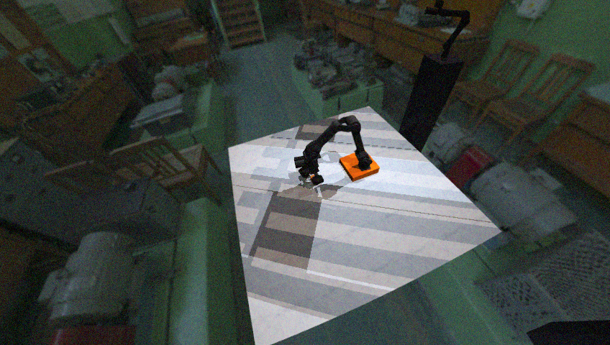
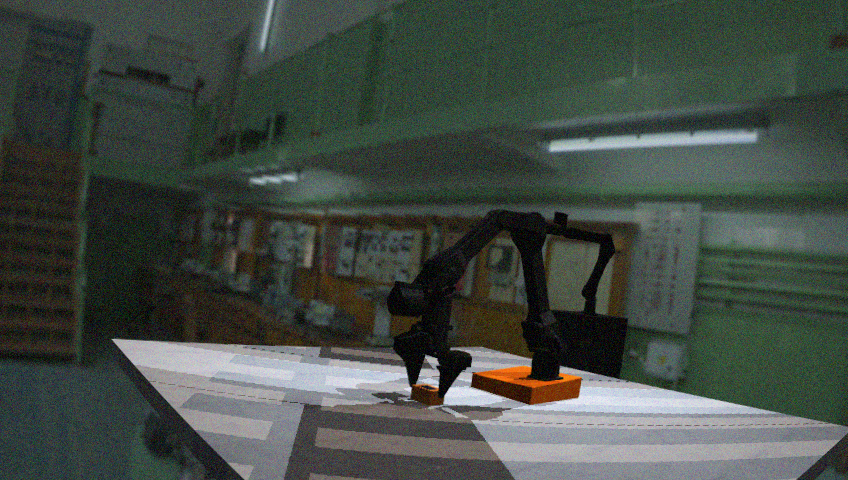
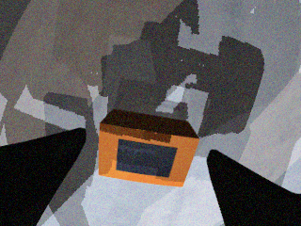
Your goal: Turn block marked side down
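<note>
Right now my gripper tip is right at the orange block.
</note>
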